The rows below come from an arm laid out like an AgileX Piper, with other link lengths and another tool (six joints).
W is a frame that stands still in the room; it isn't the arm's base.
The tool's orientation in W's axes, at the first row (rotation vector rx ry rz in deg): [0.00 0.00 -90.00]
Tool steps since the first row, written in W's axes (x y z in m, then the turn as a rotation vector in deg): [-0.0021 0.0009 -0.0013 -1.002 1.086 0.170]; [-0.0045 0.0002 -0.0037 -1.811 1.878 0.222]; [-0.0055 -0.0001 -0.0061 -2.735 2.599 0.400]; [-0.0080 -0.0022 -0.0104 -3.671 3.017 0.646]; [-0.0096 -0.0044 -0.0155 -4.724 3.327 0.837]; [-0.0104 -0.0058 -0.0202 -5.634 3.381 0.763]
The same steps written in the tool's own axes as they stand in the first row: [-0.0009 -0.0021 -0.0013 -1.086 -1.002 0.170]; [-0.0002 -0.0045 -0.0037 -1.878 -1.811 0.222]; [0.0001 -0.0055 -0.0061 -2.599 -2.735 0.400]; [0.0022 -0.0080 -0.0104 -3.017 -3.671 0.646]; [0.0044 -0.0096 -0.0155 -3.327 -4.724 0.837]; [0.0058 -0.0104 -0.0202 -3.381 -5.634 0.763]
